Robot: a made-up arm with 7 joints.
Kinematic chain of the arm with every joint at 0, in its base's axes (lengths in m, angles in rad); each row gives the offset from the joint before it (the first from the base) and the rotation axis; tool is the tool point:
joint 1: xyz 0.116 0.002 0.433 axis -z
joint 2: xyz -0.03 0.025 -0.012 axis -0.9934 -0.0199 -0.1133
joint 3: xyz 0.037 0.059 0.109 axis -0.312 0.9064 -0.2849
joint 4: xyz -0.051 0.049 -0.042 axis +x
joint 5: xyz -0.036 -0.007 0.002 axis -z
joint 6: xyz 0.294 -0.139 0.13 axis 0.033 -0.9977 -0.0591
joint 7: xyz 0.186 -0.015 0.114 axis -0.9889 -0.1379 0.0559
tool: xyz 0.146 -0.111 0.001
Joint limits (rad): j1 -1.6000..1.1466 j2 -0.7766..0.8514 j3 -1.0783..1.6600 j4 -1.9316..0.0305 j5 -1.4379..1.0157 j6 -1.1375..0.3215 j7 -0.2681..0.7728
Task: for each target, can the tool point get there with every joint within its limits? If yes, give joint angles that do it. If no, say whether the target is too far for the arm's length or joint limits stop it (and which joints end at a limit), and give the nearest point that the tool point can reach.
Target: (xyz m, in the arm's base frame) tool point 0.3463 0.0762 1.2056
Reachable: yes | joints -0.1018 -0.5978 0.1565 -1.5943 0.8081 0.1178 0.1377
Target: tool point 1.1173 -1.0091 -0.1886
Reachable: no: too far | nearest point 0.6588 -0.4636 0.0874 | short by 0.764 m
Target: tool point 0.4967 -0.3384 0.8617
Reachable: yes | joints 0.1838 -0.5475 -0.3904 -0.6410 0.0852 -0.2099 -0.1543
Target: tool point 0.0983 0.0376 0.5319
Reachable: no: joint limits stop it (at a limit: joint 1, joint 2, joint 3, joint 6, joint 7) | nearest point -0.1736 -0.0599 0.6718 | short by 0.321 m
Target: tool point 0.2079 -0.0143 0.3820
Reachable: no: joint limits stop it (at a limit: joint 3, joint 4, joint 6, joint 7) | nearest point 0.4384 -0.0552 0.2993 | short by 0.248 m
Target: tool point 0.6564 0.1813 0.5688
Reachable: yes | joints -1.1095 0.0287 1.0330 -0.2183 0.4580 -0.2364 0.3004
